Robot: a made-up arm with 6 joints.
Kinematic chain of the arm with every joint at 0, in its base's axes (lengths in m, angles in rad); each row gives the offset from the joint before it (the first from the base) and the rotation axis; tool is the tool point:
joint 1: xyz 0 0 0.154 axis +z
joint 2: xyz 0 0 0 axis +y
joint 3: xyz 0 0 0.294 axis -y
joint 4: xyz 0 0 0 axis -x
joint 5: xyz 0.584 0 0 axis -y
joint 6: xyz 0 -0.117 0 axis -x
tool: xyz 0 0 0
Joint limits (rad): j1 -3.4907..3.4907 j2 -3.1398..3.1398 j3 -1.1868..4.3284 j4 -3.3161..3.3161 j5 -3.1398..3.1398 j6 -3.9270..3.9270
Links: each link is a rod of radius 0.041 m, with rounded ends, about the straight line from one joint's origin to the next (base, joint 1, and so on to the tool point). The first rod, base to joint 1, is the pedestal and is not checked.
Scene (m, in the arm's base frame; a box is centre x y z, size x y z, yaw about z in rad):
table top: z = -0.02
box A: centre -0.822 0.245 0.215 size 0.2 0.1 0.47 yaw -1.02
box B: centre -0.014 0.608 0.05 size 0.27 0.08 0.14 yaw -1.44
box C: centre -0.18 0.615 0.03 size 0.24 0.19 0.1 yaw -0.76
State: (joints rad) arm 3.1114 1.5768 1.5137 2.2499 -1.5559 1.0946
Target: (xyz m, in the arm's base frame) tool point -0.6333 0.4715 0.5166
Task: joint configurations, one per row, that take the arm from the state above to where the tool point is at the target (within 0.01 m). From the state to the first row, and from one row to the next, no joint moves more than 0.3 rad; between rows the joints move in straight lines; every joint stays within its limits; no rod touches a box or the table.
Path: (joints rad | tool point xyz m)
1: 3.1587 1.3333 1.4013 2.2689 -1.6576 1.1957 | -0.8609 -0.0899 0.3523
2: 3.2060 1.0899 1.2890 2.2879 -1.7592 1.2968 | -0.8090 -0.1292 0.4919
3: 3.2532 0.8464 1.1766 2.3069 -1.8609 1.3979 | -0.7311 -0.1610 0.6202
4: 3.3005 0.6029 1.0642 2.3259 -1.9625 1.4990 | -0.6308 -0.1823 0.7324
5: 3.0077 0.8822 1.3270 2.2627 -1.8270 1.3642 | -0.7190 0.0215 0.6734
6: 2.7149 1.1614 1.5899 2.1995 -1.6914 1.2294 | -0.7218 0.2526 0.5998
7: 2.4221 1.4406 1.8527 2.1363 -1.5559 1.0946 | -0.6333 0.4715 0.5166

